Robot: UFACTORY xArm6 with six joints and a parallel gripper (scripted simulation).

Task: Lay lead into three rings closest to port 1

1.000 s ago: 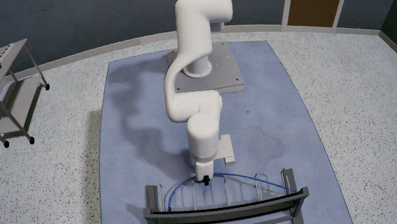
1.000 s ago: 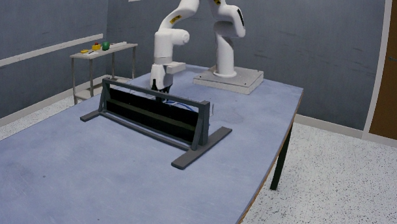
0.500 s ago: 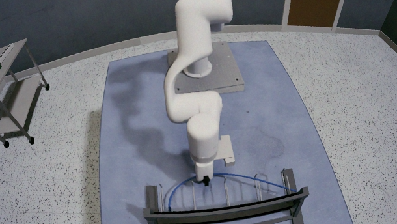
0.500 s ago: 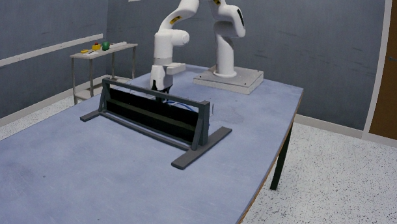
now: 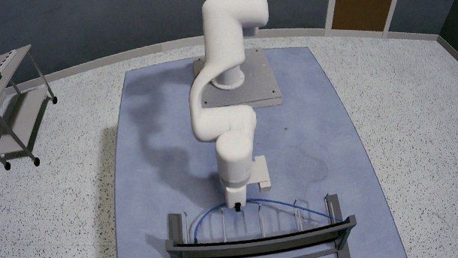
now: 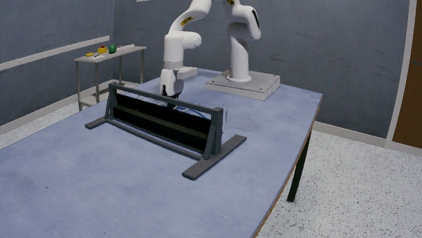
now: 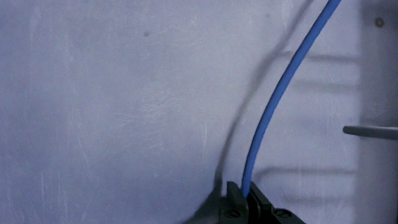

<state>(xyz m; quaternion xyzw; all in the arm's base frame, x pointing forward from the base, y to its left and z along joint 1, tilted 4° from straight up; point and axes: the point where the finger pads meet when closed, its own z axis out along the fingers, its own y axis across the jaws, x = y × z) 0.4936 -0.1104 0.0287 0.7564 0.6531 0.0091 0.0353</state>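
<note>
My hand is 18 cm short of the rack, 3 cm to the right of it and 3 cm below it.
</note>
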